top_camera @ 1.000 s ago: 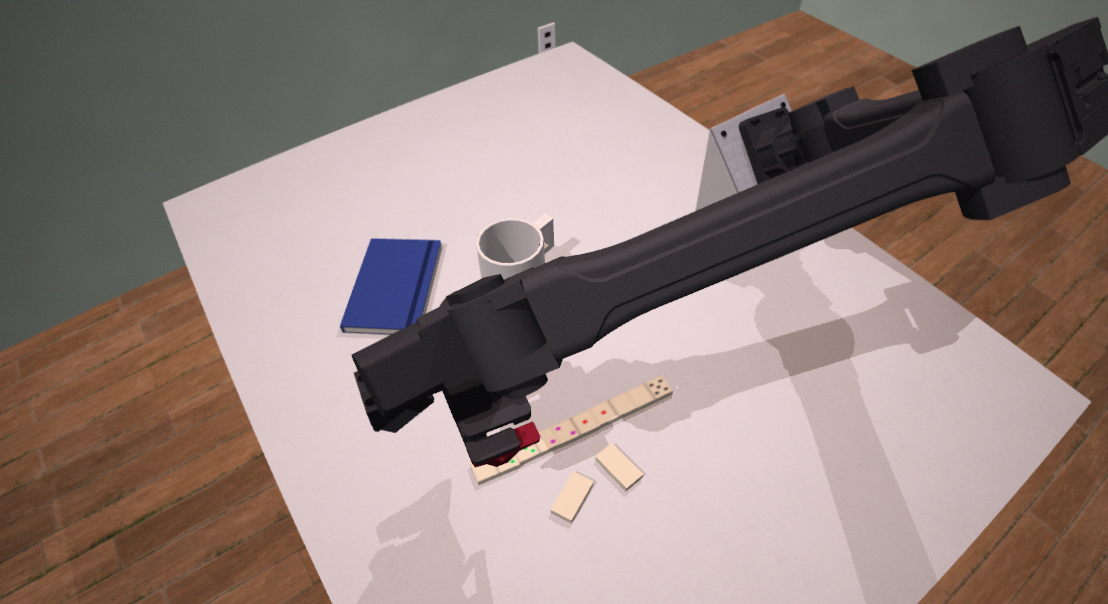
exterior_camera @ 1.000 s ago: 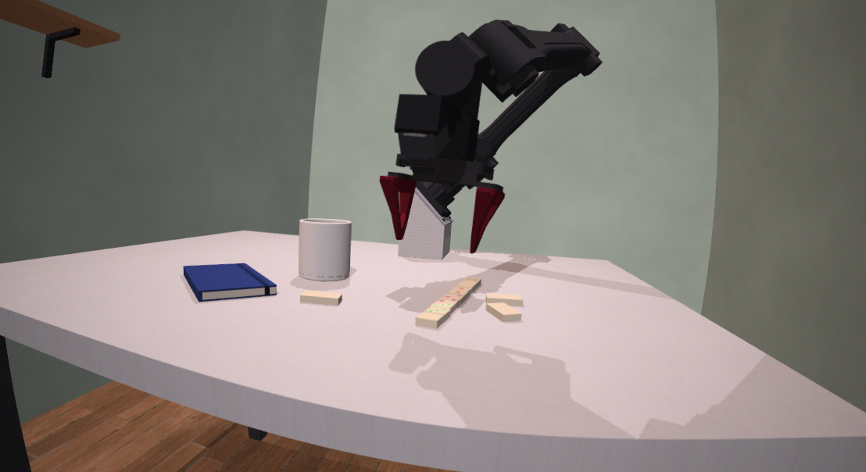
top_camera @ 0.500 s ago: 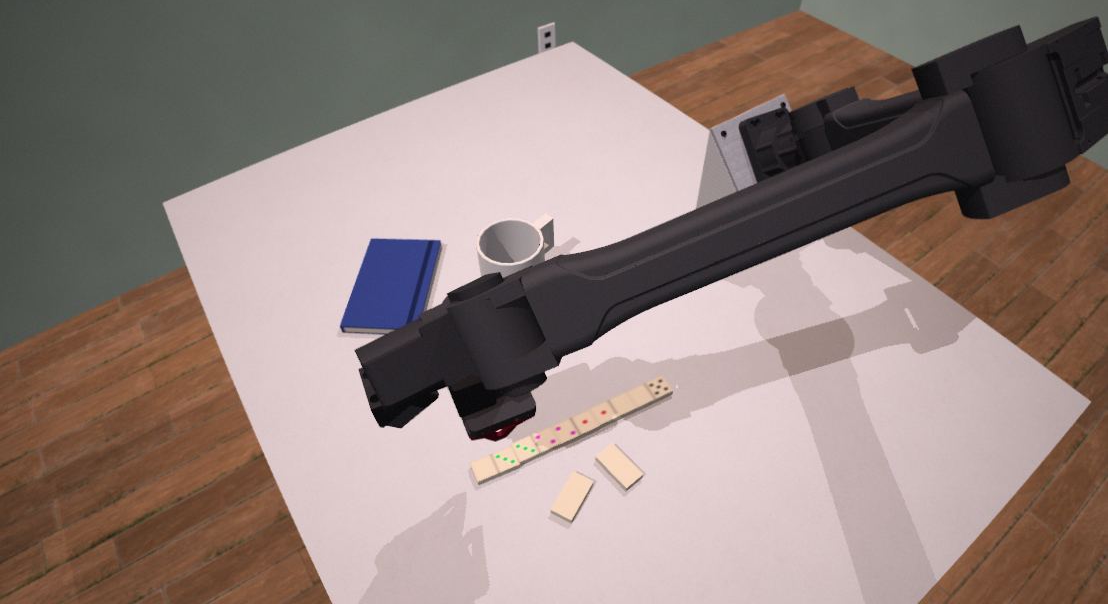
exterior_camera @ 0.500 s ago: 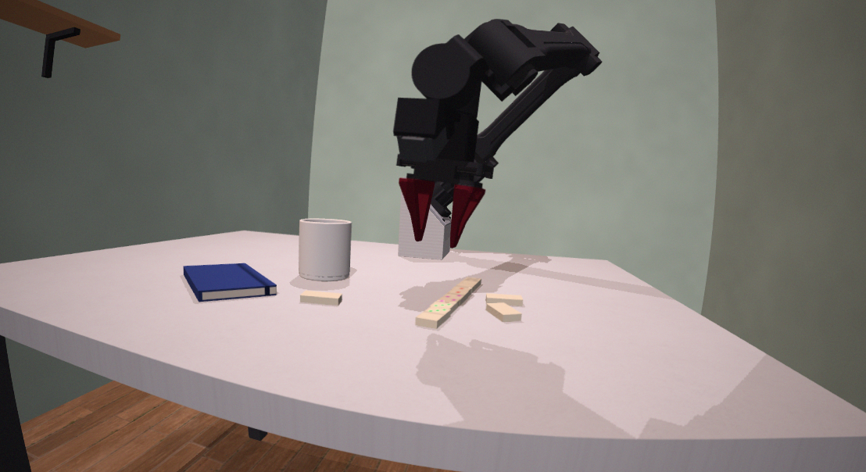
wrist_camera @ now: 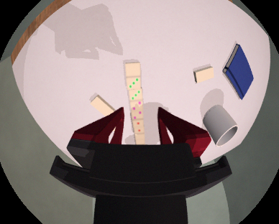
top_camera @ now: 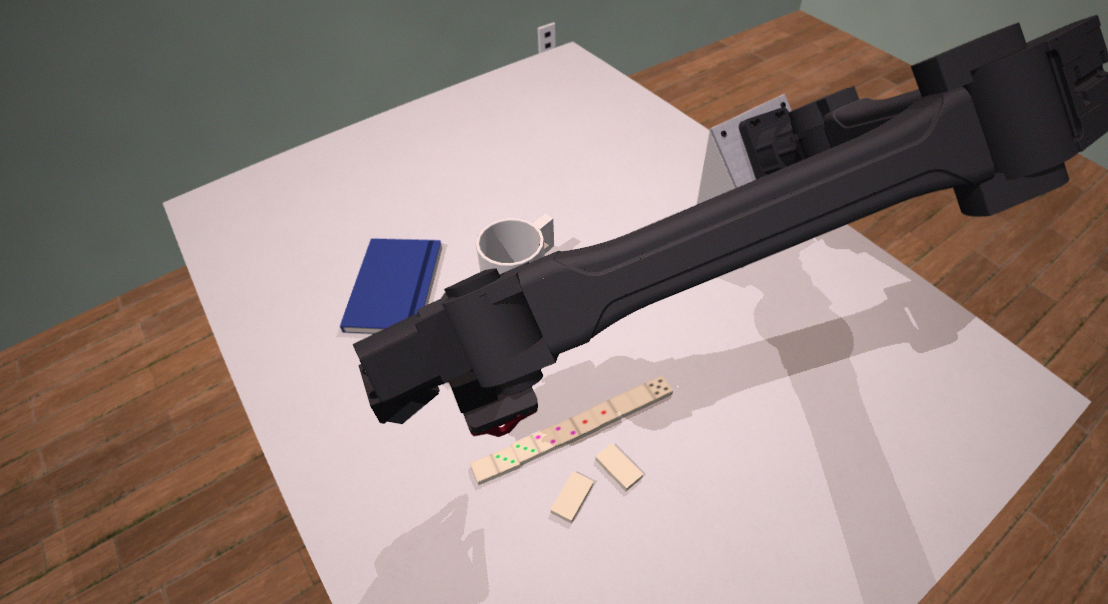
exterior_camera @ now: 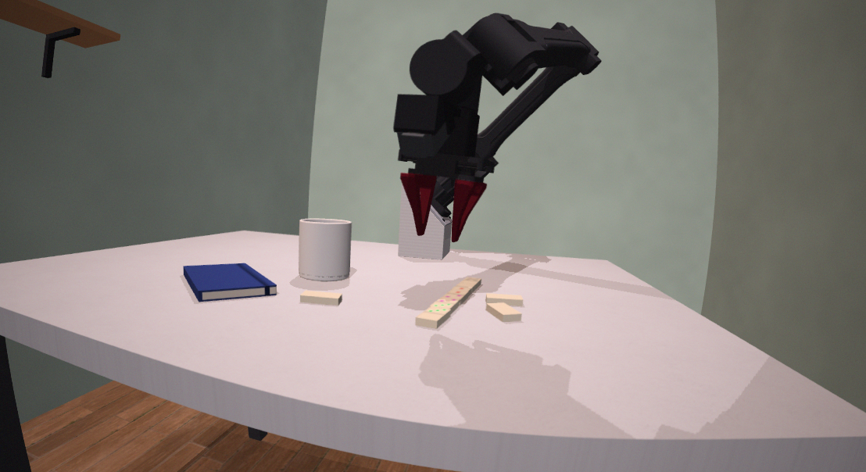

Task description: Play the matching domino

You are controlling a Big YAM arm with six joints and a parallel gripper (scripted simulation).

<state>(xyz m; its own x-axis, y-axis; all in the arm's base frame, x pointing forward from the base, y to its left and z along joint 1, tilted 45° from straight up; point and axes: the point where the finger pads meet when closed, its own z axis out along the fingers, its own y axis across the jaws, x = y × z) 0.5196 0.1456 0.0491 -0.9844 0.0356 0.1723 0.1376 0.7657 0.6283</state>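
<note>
Now: hand 100 mm above the domino and 10 mm short of it. Round my hand: white mug 230 mm to the right, 150 mm behind, 70 mm below; blue notebook 330 mm to the right, 100 mm below, 10 mm ahead.
</note>
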